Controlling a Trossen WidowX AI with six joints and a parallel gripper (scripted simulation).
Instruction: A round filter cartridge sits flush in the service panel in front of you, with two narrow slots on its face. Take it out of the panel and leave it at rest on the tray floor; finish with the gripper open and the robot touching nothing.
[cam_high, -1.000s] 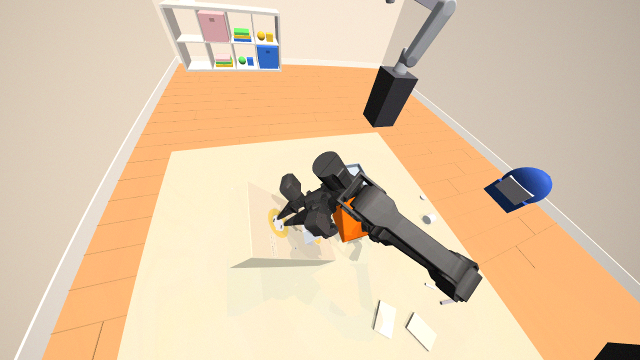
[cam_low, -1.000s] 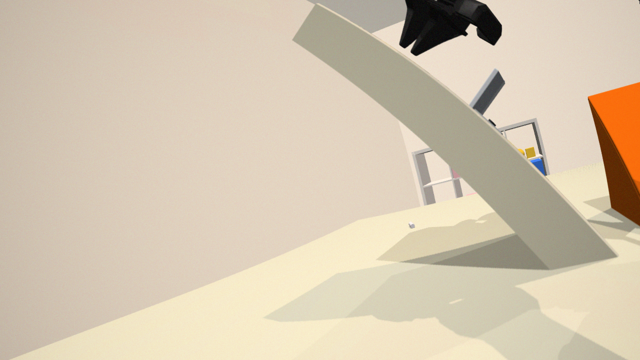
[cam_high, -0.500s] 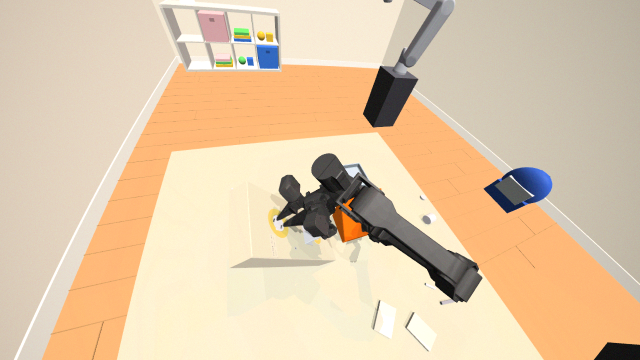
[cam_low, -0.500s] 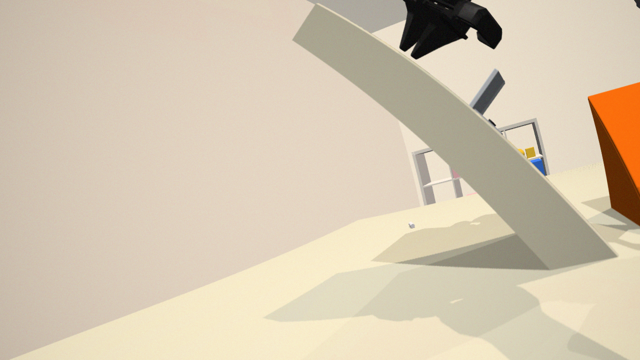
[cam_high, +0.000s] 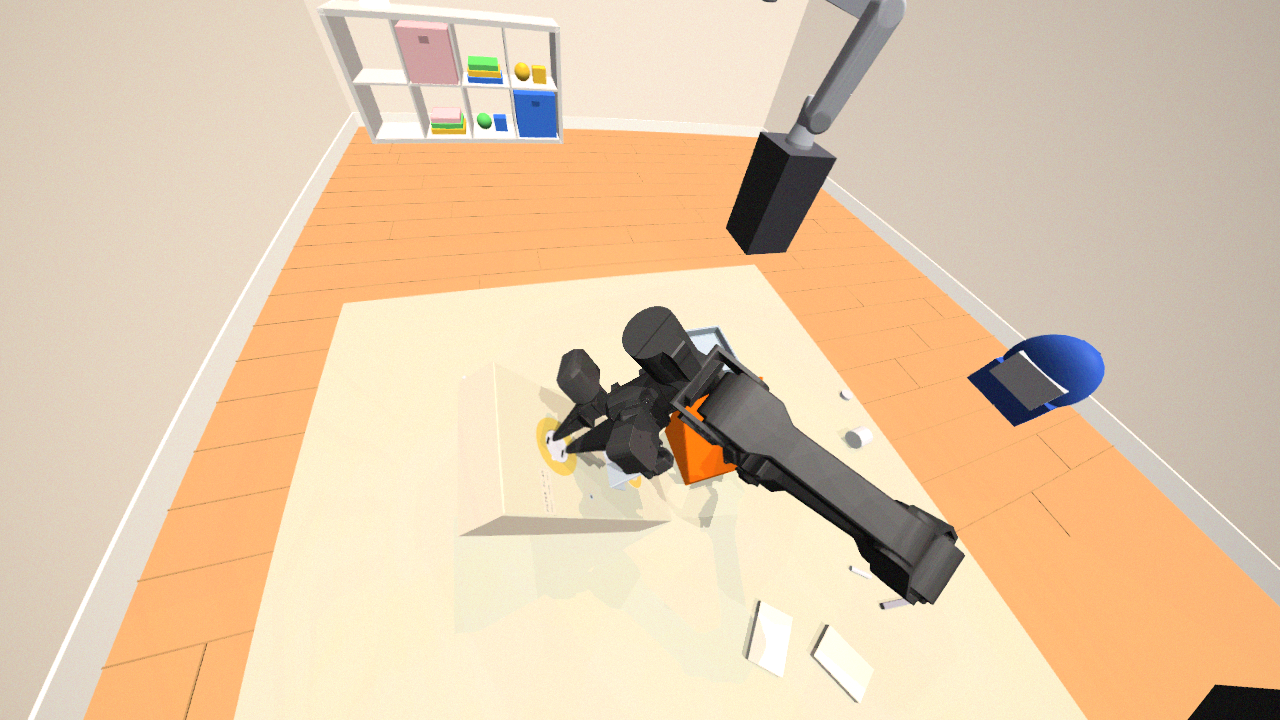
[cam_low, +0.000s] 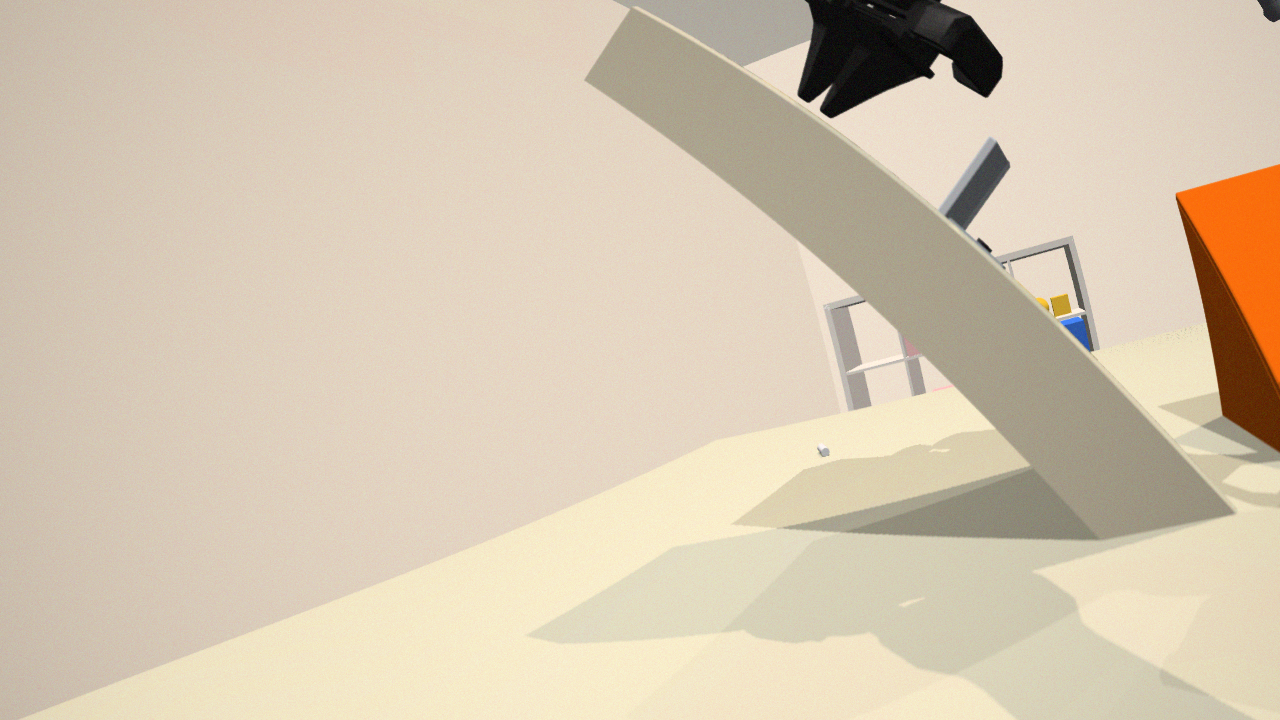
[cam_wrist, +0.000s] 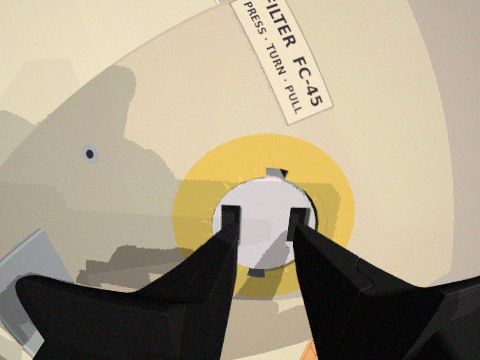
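My gripper tip is 2 cm short of the round grey filter cartridge and 1 cm above it. From my gripper tip the other things lie so: grey tray: 42 cm behind, 29 cm to the right, 27 cm below.
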